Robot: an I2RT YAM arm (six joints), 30 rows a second.
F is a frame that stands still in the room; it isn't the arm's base.
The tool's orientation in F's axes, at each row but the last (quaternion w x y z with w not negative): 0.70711, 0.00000, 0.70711, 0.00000; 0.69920, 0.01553, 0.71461, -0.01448; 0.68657, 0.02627, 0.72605, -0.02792; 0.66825, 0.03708, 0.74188, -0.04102; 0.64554, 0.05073, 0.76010, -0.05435; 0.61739, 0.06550, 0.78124, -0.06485; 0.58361, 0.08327, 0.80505, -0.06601; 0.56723, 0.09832, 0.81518, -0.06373; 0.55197, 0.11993, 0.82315, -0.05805
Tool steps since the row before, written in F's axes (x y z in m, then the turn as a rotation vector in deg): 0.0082, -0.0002, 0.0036, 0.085, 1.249, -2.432; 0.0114, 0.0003, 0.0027, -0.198, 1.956, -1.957; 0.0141, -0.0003, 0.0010, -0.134, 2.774, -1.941; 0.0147, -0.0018, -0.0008, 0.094, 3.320, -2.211; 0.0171, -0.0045, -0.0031, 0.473, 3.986, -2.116; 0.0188, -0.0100, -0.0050, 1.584, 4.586, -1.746; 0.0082, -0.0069, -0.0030, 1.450, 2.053, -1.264; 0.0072, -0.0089, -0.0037, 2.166, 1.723, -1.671; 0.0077, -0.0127, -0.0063, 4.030, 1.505, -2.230
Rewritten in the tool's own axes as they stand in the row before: -0.0036, -0.0002, 0.0082, 2.432, 1.249, 0.085; -0.0029, 0.0008, 0.0113, 1.965, 1.944, -0.238; -0.0018, 0.0008, 0.0140, 1.945, 2.764, -0.238; -0.0007, -0.0002, 0.0148, 2.190, 3.335, -0.045; 0.0003, -0.0019, 0.0179, 2.040, 4.048, 0.211; 0.0003, -0.0063, 0.0209, 1.438, 4.833, 1.079; 0.0000, -0.0050, 0.0099, 0.877, 2.324, 1.321; 0.0003, -0.0070, 0.0098, 0.988, 2.167, 2.187; 0.0013, -0.0105, 0.0122, 0.800, 2.423, 4.119
